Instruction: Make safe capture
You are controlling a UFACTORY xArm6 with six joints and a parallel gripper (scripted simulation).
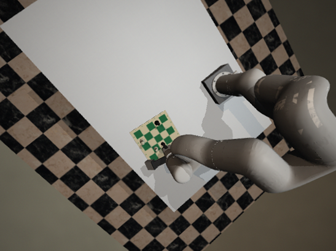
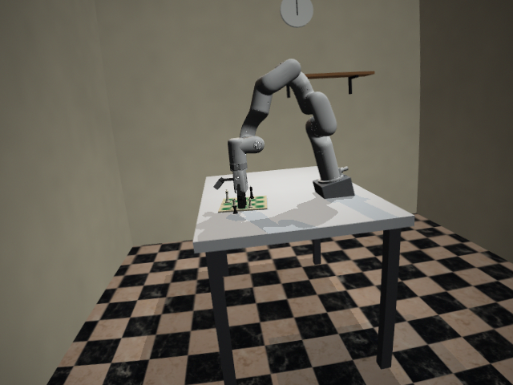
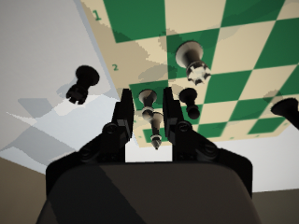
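Now: hand 10 mm above the white pawn. Also, from my hand: white piece (50 mm ahead, 130 mm to the right, 10 mm above); green-and-cream chessboard (20 mm behind, 80 mm to the right, 30 mm below); black pawn (10 mm behind, 40 mm to the right, 10 mm below).
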